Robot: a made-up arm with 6 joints. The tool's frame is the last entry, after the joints. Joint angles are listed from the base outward. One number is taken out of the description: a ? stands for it. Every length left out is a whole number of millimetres.
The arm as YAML. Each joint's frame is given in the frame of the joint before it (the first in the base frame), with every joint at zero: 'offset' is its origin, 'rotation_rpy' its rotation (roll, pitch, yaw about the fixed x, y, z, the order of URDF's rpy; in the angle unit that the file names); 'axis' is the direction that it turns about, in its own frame. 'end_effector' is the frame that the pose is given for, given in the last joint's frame.
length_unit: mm
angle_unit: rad
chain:
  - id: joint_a
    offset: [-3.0, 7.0, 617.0]
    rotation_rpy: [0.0, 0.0, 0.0]
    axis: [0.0, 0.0, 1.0]
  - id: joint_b
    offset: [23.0, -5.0, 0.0]
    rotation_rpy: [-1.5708, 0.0, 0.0]
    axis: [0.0, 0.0, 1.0]
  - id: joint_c
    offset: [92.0, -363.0, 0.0]
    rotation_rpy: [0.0, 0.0, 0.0]
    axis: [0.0, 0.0, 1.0]
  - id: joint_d
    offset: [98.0, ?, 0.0]
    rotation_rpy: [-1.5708, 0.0, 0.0]
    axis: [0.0, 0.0, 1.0]
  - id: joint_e
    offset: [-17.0, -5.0, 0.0]
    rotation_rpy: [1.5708, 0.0, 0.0]
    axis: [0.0, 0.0, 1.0]
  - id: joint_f
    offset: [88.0, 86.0, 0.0]
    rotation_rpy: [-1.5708, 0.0, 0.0]
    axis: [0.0, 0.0, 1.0]
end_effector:
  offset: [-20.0, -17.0, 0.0]
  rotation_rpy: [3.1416, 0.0, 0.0]
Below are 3 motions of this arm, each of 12 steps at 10 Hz.
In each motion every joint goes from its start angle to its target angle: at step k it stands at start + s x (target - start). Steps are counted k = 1, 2, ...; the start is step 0. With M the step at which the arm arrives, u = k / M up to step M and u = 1 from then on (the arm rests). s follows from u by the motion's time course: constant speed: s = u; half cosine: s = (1 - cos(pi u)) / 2; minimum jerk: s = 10 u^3 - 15 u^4 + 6 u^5.
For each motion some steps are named. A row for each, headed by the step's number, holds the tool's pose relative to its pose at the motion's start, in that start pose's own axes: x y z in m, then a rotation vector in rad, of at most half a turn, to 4 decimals.
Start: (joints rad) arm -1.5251 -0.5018 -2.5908 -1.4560 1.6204 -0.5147
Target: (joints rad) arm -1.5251 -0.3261 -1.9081 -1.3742 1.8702 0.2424
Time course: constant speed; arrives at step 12
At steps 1, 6, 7, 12:
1: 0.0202 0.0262 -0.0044 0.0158 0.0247 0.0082
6: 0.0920 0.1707 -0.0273 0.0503 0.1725 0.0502
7: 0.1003 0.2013 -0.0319 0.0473 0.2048 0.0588
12: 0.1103 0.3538 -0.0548 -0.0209 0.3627 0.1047

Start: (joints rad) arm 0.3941 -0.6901 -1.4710 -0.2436 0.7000 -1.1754
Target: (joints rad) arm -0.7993 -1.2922 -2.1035 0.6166 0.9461 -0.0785
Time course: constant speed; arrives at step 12
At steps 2, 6, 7, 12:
2: -0.0158 -0.0238 0.0975 -0.1804 0.0517 -0.3164
6: 0.0654 -0.0050 0.2871 -0.5748 -0.0328 -0.7567
7: 0.1076 0.0136 0.3227 -0.6620 -0.0876 -0.8214
12: 0.3899 0.1808 0.3531 -0.8865 -0.4268 -0.8977

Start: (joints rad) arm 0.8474 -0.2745 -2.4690 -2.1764 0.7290 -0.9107
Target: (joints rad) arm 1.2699 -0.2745 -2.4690 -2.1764 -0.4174 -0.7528
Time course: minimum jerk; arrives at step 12
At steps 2, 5, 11, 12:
2: 0.0025 -0.0035 0.0032 -0.0318 -0.0331 -0.0183
5: 0.0158 -0.0316 0.0374 -0.3171 -0.3131 -0.1877
11: -0.0045 -0.0591 0.1243 -0.9587 -0.8288 -0.5605
12: -0.0048 -0.0590 0.1249 -0.9641 -0.8324 -0.5633

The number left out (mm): 296.0
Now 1 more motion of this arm.
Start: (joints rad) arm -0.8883 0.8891 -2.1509 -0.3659 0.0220 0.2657
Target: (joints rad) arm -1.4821 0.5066 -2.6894 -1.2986 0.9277 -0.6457
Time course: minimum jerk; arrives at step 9
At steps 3, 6, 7, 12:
3: 0.0572 -0.1077 0.0416 -0.2237 0.0337 0.3350
6: 0.1877 -0.3730 0.2997 -1.0635 0.5466 0.9868
7: 0.2103 -0.4084 0.3874 -1.2660 0.7569 1.0318
12: 0.2215 -0.4216 0.4407 -1.3771 0.8900 1.0320

